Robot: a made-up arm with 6 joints.
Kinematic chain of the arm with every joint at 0, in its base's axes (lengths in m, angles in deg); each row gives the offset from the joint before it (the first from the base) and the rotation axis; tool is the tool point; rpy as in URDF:
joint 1: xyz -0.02 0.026 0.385 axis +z
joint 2: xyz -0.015 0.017 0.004 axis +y
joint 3: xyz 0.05 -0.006 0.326 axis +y
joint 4: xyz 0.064 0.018 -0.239 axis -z
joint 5: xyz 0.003 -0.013 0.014 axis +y
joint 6: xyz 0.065 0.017 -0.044 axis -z
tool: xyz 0.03 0.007 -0.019 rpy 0 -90 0
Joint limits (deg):
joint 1: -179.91..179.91
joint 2: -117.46..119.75
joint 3: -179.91..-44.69
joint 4: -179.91..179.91
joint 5: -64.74..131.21
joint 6: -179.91..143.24
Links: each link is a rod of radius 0.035 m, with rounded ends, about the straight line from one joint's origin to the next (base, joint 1, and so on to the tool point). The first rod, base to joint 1, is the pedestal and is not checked.
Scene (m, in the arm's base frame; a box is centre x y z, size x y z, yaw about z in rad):
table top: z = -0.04
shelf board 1: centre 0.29 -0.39 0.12 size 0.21 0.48 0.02 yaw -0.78
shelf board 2: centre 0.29 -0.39 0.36 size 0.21 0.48 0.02 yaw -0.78
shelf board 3: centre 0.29 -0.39 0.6 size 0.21 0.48 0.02 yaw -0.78
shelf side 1: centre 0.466 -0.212 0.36 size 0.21 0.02 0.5 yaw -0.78
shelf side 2: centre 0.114 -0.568 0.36 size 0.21 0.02 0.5 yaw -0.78
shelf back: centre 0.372 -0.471 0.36 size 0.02 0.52 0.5 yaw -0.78
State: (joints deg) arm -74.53 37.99 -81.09 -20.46 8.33 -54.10
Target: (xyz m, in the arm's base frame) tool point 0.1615 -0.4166 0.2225
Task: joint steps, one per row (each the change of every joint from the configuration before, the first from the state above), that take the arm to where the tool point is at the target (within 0.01 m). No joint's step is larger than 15 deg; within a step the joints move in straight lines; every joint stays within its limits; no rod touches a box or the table.
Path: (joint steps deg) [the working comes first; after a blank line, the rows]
Joints at the target: -77.57 62.52 -74.42 -20.30 11.97 -53.81
Straight joint move there: touches shelf board 2.

1: -4.67 -8.06 12.13 -2.21 3.48 -2.23
2: -4.67 -8.07 12.14 -2.21 3.49 -2.23
3: -4.67 -8.06 12.13 -2.21 3.48 -2.23
4: 0.04 13.54 -1.72 1.20 -0.16 1.17
5: 0.04 13.54 -1.72 1.20 -0.16 1.16
6: 0.04 13.54 -1.71 1.20 -0.17 1.17
7: 5.43 4.05 -12.29 1.60 -3.16 1.74
8: 5.42 4.05 -12.29 1.59 -3.16 1.74

